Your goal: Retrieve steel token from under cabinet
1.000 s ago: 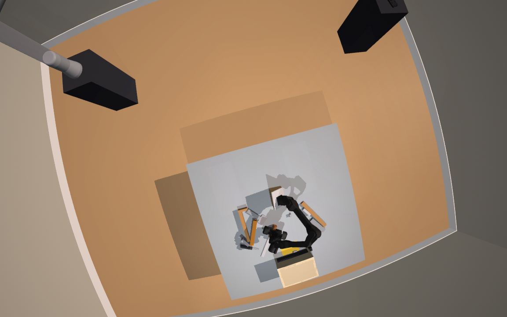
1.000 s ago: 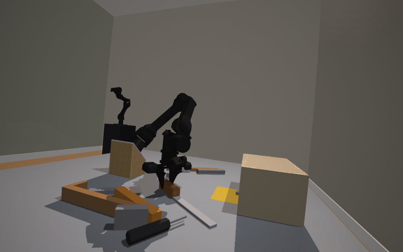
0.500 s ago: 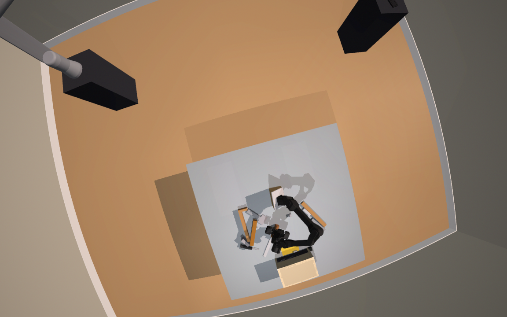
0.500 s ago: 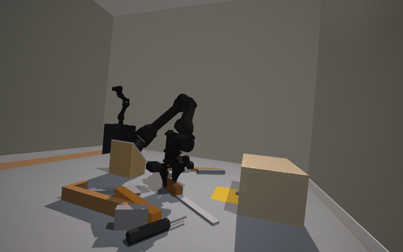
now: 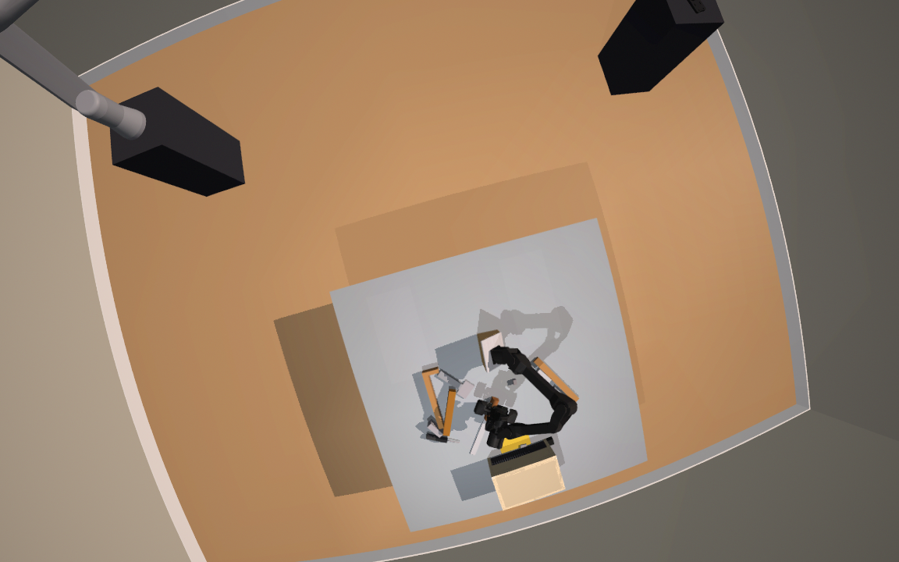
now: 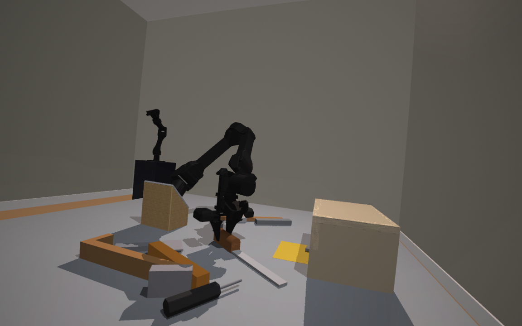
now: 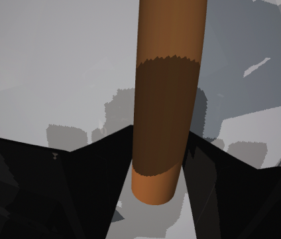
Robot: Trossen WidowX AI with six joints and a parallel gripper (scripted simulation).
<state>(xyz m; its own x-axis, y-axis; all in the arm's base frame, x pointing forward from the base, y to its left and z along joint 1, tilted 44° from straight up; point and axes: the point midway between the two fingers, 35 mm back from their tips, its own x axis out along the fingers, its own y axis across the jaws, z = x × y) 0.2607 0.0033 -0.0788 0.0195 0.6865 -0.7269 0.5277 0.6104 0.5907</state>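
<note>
My gripper tip is now 4 cm past the orange stick and 32 cm to the right of it. Round my gripper tip: grey cube 8 cm behind, 12 cm to the left; grey t-shaped piece 13 cm behind, 14 cm to the right; flat grey token 26 cm ahead, 10 cm to the left, 1 cm below.
</note>
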